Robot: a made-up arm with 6 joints.
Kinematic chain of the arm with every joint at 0, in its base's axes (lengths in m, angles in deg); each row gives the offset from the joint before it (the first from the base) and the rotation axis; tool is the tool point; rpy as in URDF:
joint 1: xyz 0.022 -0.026 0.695 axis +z
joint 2: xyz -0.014 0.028 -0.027 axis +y
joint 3: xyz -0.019 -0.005 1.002 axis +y
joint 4: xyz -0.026 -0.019 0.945 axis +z
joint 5: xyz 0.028 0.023 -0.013 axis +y
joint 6: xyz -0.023 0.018 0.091 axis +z
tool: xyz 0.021 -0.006 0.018 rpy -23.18 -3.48 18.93
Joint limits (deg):
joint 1: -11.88..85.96
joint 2: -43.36..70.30
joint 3: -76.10..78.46
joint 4: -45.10..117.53
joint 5: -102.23..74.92
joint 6: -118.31..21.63
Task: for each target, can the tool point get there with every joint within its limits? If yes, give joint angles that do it. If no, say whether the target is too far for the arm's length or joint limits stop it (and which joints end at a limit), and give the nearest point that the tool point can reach.
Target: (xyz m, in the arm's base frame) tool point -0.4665 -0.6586 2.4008
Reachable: yes | joints 53.66 -1.46 -44.89 -20.94 6.59 -16.10
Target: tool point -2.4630 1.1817 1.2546
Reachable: no: too far | nearest point -1.6666 0.4256 1.3159 | short by 1.100 m
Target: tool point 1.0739 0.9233 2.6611
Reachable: no: too far | nearest point 0.8999 0.7663 2.3346 | short by 0.402 m
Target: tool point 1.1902 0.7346 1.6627
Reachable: yes | joints 34.93 24.90 64.00 78.79 -42.94 -42.43
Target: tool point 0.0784 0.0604 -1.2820
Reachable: no: joint limits stop it (at a limit: joint 2, joint 3, joint 6) | nearest point 0.7483 1.0867 0.1385 | short by 1.876 m
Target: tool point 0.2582 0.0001 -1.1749
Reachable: no: joint limits stop it (at a limit: joint 2, joint 3, joint 6) | nearest point 1.3442 0.1201 0.1373 | short by 1.708 m
